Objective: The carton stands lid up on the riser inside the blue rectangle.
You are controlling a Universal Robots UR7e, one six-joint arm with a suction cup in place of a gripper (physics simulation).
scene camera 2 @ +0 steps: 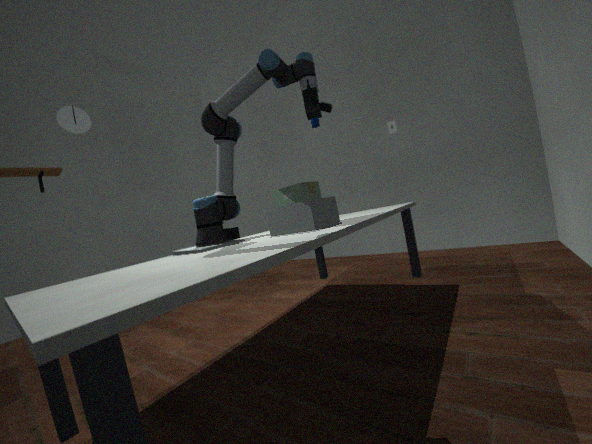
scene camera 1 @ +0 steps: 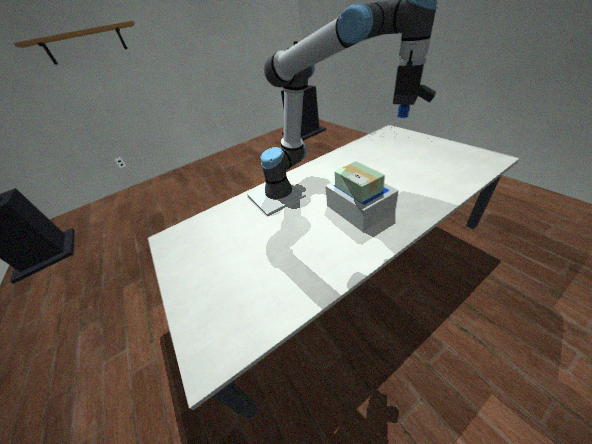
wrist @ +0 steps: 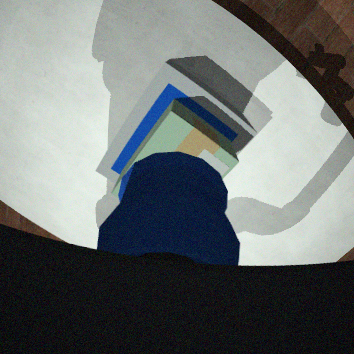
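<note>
The pale green carton stands upright on the grey riser. Its orange tape strip and white label face up. The blue rectangle on the riser's top shows along the carton's lower edges. In the wrist view, blue shows beside two of its sides; the suction cup hides the near part. My gripper, a blue suction cup, hangs high above the table, well apart from the carton. It is open and holds nothing.
The riser stands on the white table, near its front edge. The arm's base stands on a thin plate to the left of the riser. Dark floor-standing objects are beyond the table.
</note>
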